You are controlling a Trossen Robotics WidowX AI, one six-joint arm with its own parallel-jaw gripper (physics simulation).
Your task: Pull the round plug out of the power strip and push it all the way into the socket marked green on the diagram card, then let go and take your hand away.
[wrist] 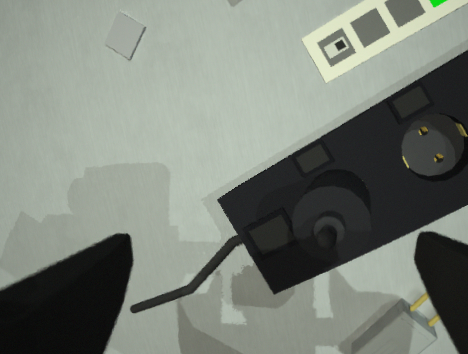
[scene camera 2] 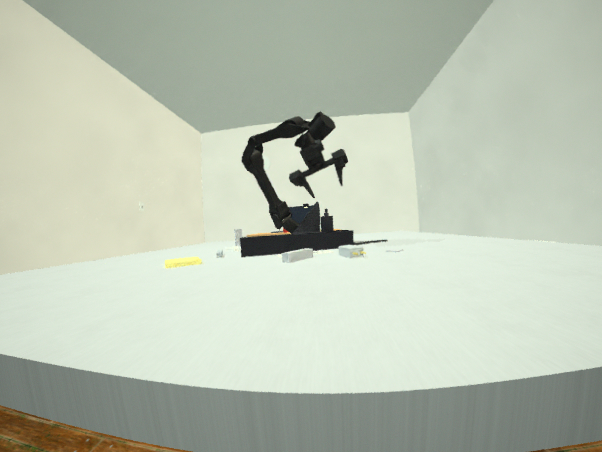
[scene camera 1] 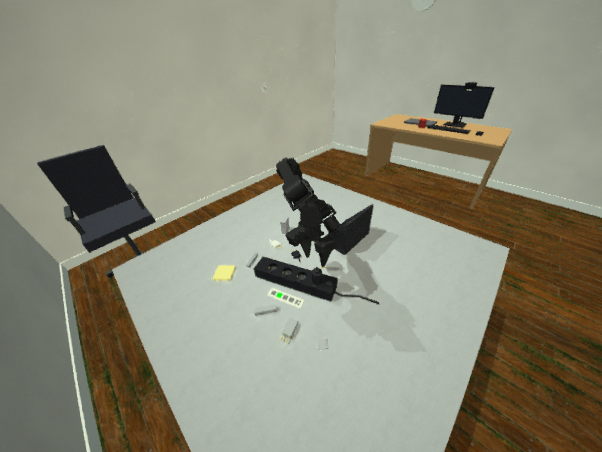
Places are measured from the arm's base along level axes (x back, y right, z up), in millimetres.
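Pixels of known places: gripper, between the fingertips: [wrist: 276, 248] [scene camera 2: 327, 192] [scene camera 1: 315, 261]; arm's base, origin of its link: [scene camera 2: 296, 229] [scene camera 1: 335, 229].
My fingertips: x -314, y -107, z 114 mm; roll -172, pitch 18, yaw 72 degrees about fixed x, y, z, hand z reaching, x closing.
Note:
Ahead of a thing's pixels: the offset from my fingertips to its top centre. "*": to the spot under its first point.
The round black plug @(dx +17, dy +6, dz -62 mm) [scene camera 1: 317, 274] [scene camera 2: 327, 222] [wrist: 320, 205] stands upright in the power strip @(dx -8, dy +99, dz -118 mm) [scene camera 1: 295, 287] [scene camera 2: 280, 245] [wrist: 360, 135], near the end with the cord. The diagram card @(dx -88, dy +79, dz -168 mm) [scene camera 1: 285, 297] [wrist: 370, 27] lies alongside the strip. Its green square @(* dx -95, dy +104, dz -169 mm) [scene camera 1: 279, 295] [wrist: 438, 2] is second from the end away from the cord. The second socket @(* dx -11, dy +137, dz -138 mm) [scene camera 1: 286, 272] from that end is empty. My gripper [scene camera 1: 315, 261] [scene camera 2: 328, 191] [wrist: 276, 248] is open and empty, above the plug. In the wrist view the plug sits between the finger directions, right of centre.
A pale plug with gold prongs @(dx +137, dy +23, dz -148 mm) [wrist: 395, 330] lies beside the strip, partly behind the right finger. Another pale plug @(dx -182, dy -21, dz -148 mm) [scene camera 1: 290, 328], a grey bar @(dx -174, dy +97, dz -150 mm) [scene camera 1: 266, 311], a small black plug @(dx +113, dy +196, dz -156 mm) [scene camera 1: 296, 254], a yellow pad @(dx -155, dy +373, dz -159 mm) [scene camera 1: 224, 273] and an upright black panel [scene camera 1: 356, 230] are around the strip.

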